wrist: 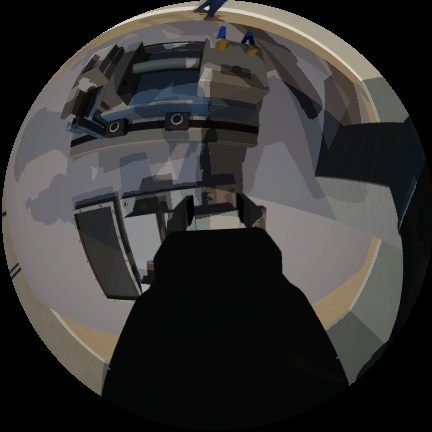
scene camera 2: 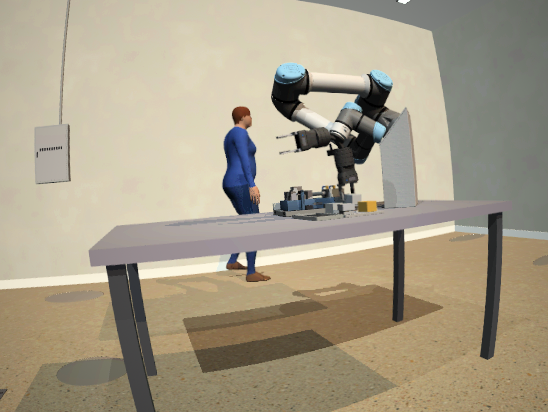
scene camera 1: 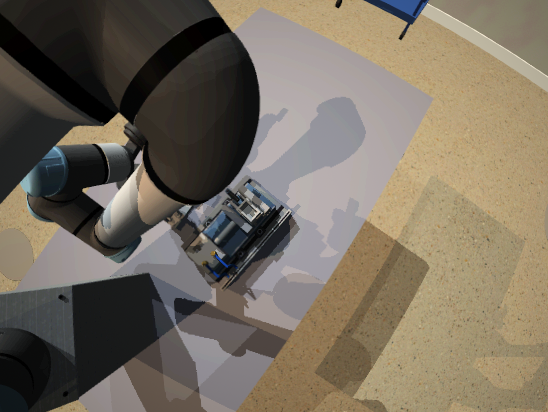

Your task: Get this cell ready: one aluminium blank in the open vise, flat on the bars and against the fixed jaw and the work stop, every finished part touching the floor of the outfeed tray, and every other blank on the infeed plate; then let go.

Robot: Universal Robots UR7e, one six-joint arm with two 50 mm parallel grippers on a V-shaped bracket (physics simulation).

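My lower gripper points down, shut on an aluminium blank, which it holds slightly above the other blocks. My second gripper points sideways, fingers apart and empty. Another grey blank sits left of the held one in the wrist view. A yellow block stands right of the blanks. A flat, dark tray with a light rim lies at the left. The blue vise shows a grey rod and no blank between its jaws; its bars are unclear. The arm hides much in scene camera 1.
The vise's base rail runs between vise and blanks. Blue hoses with brass fittings stand at its far right. The arm's slanted mount rises from the table. A person in blue is behind the table.
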